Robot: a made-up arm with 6 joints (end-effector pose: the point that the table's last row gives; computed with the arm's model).
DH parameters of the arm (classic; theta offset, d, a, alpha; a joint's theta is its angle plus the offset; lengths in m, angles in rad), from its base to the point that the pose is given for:
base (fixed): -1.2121 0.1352 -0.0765 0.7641
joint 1: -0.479 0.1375 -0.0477 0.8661
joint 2: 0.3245 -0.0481 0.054 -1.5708
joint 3: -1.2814 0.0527 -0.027 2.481
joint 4: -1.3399 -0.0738 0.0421 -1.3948
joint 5: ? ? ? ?
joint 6: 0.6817 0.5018 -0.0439 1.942
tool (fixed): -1.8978 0.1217 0 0
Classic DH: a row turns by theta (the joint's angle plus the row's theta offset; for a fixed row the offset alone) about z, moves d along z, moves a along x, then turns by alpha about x.
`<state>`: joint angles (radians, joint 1 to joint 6).
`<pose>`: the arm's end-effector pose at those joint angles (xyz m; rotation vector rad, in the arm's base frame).
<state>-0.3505 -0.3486 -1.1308 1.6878 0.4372 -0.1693</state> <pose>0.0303 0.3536 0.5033 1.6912 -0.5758 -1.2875</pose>
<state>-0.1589 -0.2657 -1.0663 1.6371 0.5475 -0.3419</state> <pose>-0.0893 0.4175 0.4515 1.7936 -0.5479 -0.8400</pose>
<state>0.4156 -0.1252 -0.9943 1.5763 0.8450 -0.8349</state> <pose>-0.3559 0.4259 0.2893 1.9792 -0.1480 0.0559</pose>
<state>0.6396 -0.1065 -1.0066 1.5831 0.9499 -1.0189</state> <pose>-0.4239 0.4020 0.2424 2.0360 0.0384 0.2526</pose>
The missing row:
joint 5: 0.545 0.299 -0.0003 1.6813
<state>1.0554 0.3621 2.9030 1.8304 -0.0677 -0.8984</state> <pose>0.2020 -0.0307 0.4881 0.2404 -2.8747 -0.3128</pose>
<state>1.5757 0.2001 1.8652 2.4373 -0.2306 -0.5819</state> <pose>-0.0392 -0.2319 0.4314 -0.5353 1.6829 1.5051</pose>
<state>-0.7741 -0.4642 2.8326 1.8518 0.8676 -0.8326</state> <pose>-0.0152 -0.4165 -0.0081 0.6126 1.5344 2.1779</pose>
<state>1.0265 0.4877 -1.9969 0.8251 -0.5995 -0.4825</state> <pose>0.2469 0.1152 0.2159 -0.2916 -1.6841 1.5182</pose>
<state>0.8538 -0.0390 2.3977 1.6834 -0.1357 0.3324</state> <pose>0.1890 -0.2215 0.3739 0.2552 1.5591 2.2372</pose>
